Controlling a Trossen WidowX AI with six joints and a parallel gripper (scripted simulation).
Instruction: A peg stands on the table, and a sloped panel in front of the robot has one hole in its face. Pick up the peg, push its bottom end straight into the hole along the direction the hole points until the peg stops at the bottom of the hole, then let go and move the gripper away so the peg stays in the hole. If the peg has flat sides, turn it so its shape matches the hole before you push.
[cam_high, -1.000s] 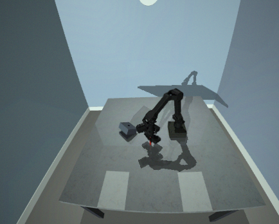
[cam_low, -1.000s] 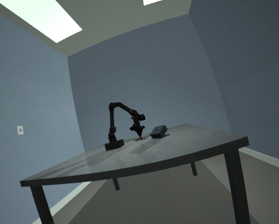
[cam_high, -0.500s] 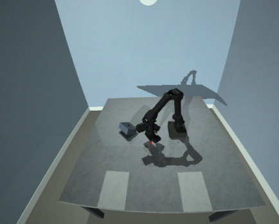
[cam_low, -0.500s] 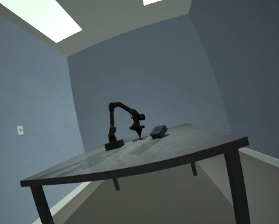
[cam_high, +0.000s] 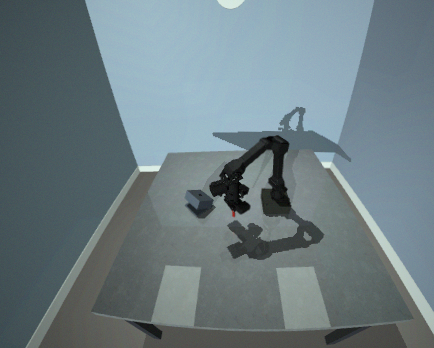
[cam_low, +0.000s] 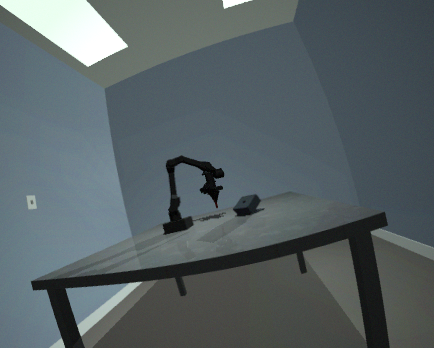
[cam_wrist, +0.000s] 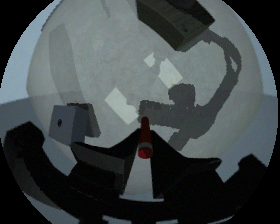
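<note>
The dark sloped panel is 190 mm ahead of my gripper tip, 160 mm to the right of it and 50 mm below it. Also, from my gripper tip: thin red peg (20 mm above).
</note>
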